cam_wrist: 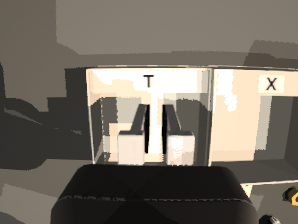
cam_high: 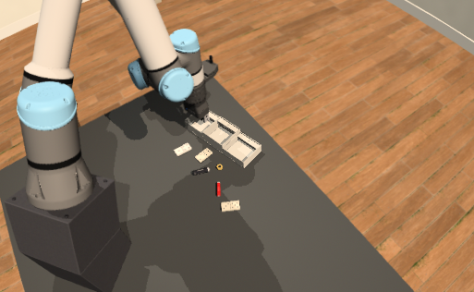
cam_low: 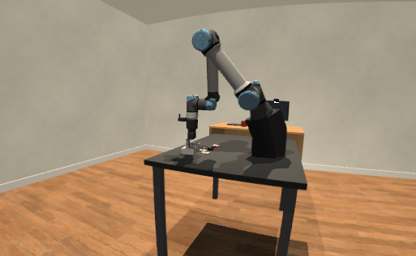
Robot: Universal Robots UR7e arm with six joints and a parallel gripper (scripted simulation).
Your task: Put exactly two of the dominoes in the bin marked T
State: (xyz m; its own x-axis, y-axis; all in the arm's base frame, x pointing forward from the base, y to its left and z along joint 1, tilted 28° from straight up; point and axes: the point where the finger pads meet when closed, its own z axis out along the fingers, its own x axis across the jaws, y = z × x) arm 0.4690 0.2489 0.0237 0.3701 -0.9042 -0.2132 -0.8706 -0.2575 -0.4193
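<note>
Right now the black cylinder is 80 mm behind my hand, 160 mm to the right of it and 50 mm below it. From my hand the other things lie so: red cylinder: 60 mm behind, 240 mm to the right, 50 mm below; yellow nut: 30 mm behind, 170 mm to the right, 50 mm below.
</note>
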